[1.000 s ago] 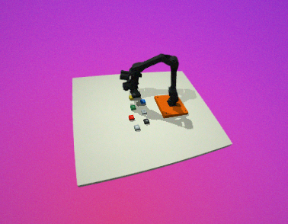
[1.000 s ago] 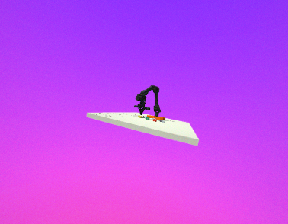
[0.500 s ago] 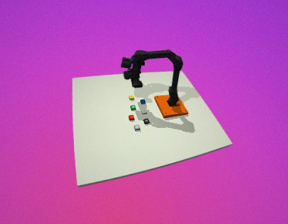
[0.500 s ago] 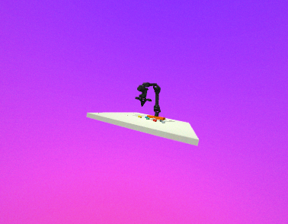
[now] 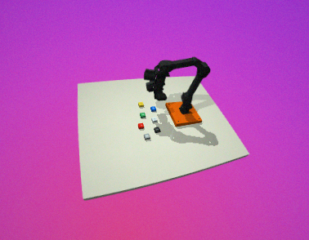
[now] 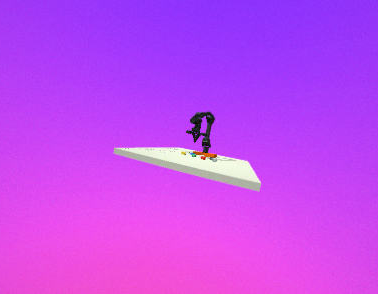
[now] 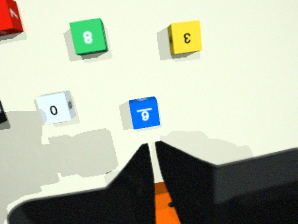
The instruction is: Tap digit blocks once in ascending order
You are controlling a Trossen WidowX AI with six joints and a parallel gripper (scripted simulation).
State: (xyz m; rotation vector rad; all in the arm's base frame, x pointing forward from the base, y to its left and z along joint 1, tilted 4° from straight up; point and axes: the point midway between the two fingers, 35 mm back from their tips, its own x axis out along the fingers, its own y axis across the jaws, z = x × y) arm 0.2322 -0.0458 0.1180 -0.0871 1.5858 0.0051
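My gripper tip is now 11 cm above the blue block. From my gripper tip the other things lie so: yellow block: 11 cm below, 8 cm ahead, 6 cm to the right; green block: 11 cm below, 9 cm ahead, 5 cm to the left; white block: 11 cm below, 10 cm to the left, 1 cm ahead.
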